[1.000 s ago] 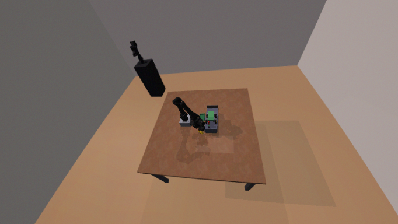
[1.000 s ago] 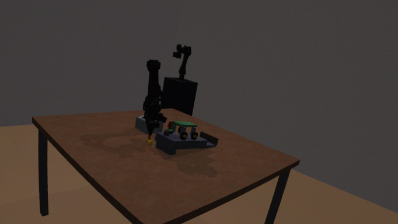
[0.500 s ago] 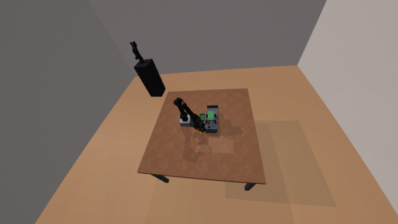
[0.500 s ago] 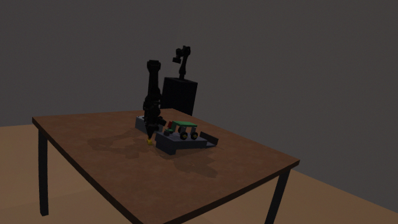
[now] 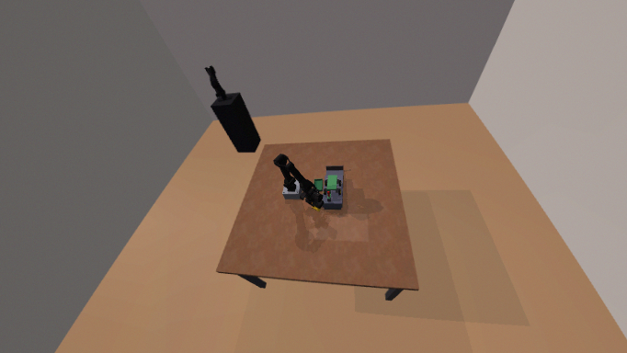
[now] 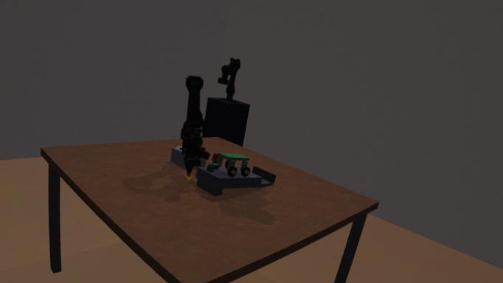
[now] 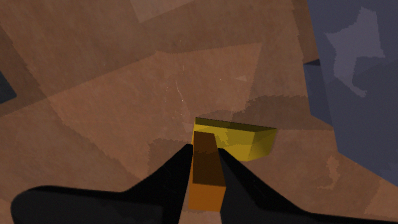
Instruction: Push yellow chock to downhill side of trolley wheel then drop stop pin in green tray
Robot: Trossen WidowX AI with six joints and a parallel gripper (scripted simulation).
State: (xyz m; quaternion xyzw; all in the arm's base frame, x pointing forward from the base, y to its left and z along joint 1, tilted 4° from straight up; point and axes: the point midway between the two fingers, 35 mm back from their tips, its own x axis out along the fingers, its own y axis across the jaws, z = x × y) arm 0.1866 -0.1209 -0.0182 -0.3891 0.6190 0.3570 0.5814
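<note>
The stop pin lies 130 mm ahead of my gripper tip, 100 mm above it and 30 mm to the left of it. Round my gripper tip: yellow-orange chock 20 mm ahead, 10 mm to the right, 10 mm below; then grey ramp 140 mm to the left, 140 mm ahead, 20 mm above; then trolley 140 mm ahead, 130 mm to the left, 80 mm above.
</note>
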